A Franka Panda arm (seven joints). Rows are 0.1 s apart.
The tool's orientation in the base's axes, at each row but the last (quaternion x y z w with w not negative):
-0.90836 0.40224 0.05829 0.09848
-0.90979 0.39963 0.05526 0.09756
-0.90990 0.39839 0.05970 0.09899
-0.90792 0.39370 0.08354 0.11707
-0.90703 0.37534 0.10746 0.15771
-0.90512 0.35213 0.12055 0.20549
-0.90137 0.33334 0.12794 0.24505
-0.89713 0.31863 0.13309 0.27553
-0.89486 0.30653 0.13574 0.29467
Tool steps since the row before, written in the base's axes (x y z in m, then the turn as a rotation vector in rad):
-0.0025 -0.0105 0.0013 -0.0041 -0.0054 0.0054
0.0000 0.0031 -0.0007 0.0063 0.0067 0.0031
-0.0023 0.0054 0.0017 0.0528 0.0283 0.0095
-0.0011 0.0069 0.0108 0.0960 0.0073 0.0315
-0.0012 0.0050 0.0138 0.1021 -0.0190 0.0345
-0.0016 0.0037 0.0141 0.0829 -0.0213 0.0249
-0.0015 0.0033 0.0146 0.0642 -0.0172 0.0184
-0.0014 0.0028 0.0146 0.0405 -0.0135 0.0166
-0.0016 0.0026 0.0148 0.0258 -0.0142 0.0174
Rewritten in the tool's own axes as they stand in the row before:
0.0056 0.0086 -0.0036 0.0001 0.0059 -0.0064
-0.0021 -0.0020 0.0014 -0.0011 -0.0095 -0.0017
-0.0057 -0.0021 -0.0004 0.0137 -0.0589 -0.0044
-0.0082 -0.0053 -0.0084 0.0521 -0.0800 -0.0339
-0.0084 -0.0053 -0.0109 0.0725 -0.0674 -0.0468
-0.0084 -0.0054 -0.0107 0.0634 -0.0499 -0.0379
-0.0086 -0.0064 -0.0105 0.0498 -0.0379 -0.0290
-0.0085 -0.0069 -0.0102 0.0307 -0.0242 -0.0239
-0.0087 -0.0072 -0.0100 0.0193 -0.0149 -0.0240

